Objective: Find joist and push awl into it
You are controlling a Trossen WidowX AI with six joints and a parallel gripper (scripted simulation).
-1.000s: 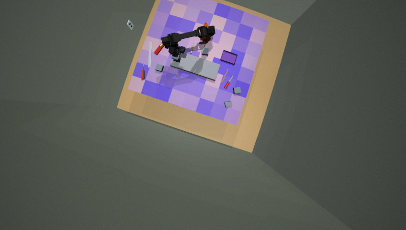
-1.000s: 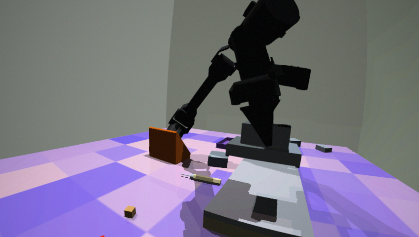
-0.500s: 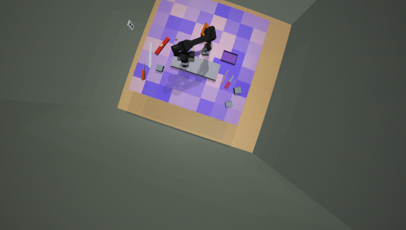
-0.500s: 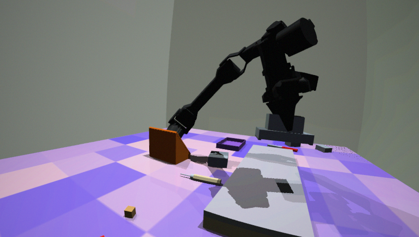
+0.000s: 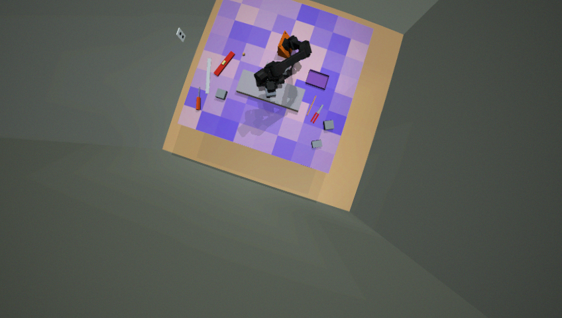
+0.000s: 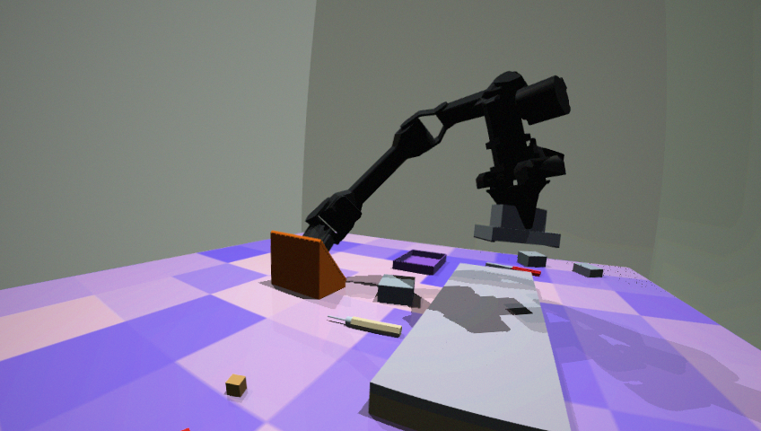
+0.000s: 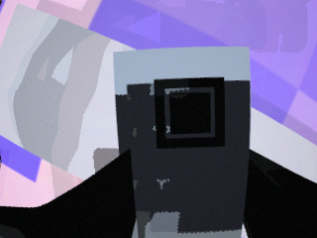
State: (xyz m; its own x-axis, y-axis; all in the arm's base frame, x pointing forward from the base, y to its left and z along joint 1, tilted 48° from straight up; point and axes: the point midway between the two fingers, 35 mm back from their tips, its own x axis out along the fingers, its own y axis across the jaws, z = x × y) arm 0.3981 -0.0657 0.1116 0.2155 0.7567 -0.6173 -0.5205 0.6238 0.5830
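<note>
The stud finder light is 3 cm above my gripper tip, 2 cm ahead of it and 1 cm to the left of it. The rest, counted from my gripper tip: stud finder: 2 cm above, 1 cm to the left, 1 cm ahead; purple tray: 29 cm to the left, 27 cm behind, 16 cm below; awl: 22 cm behind, 16 cm below, 13 cm to the right.
</note>
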